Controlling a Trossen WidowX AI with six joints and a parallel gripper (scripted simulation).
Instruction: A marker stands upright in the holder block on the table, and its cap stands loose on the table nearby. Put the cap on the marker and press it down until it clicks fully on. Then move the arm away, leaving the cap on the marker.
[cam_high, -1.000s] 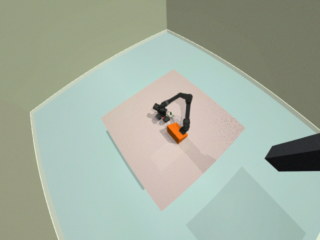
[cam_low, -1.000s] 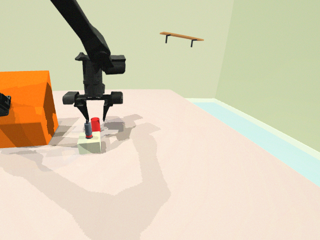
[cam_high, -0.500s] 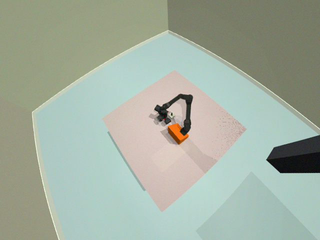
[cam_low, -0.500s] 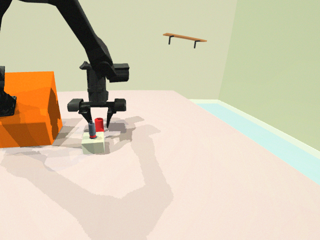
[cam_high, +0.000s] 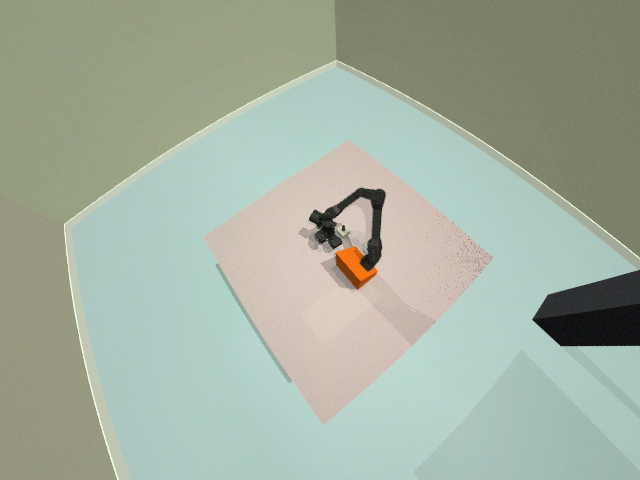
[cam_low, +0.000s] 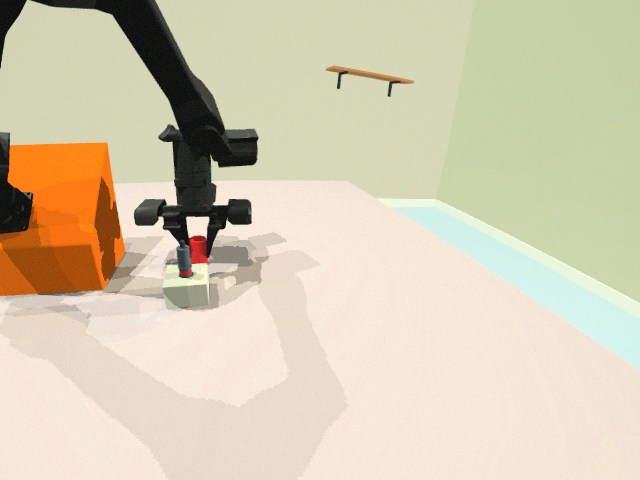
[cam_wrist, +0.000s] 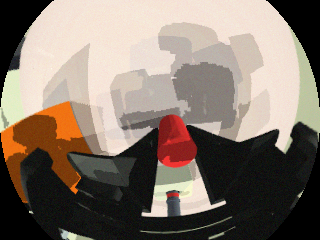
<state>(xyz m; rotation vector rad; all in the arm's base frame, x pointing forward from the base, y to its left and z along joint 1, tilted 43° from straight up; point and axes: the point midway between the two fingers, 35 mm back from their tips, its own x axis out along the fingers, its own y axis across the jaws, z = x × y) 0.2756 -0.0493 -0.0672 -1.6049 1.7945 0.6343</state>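
Now: gripper tip 20 mm past the pale holder block and 100 mm to the left of it. The rest, counted from my gripper tip: red cap: 10 mm above.
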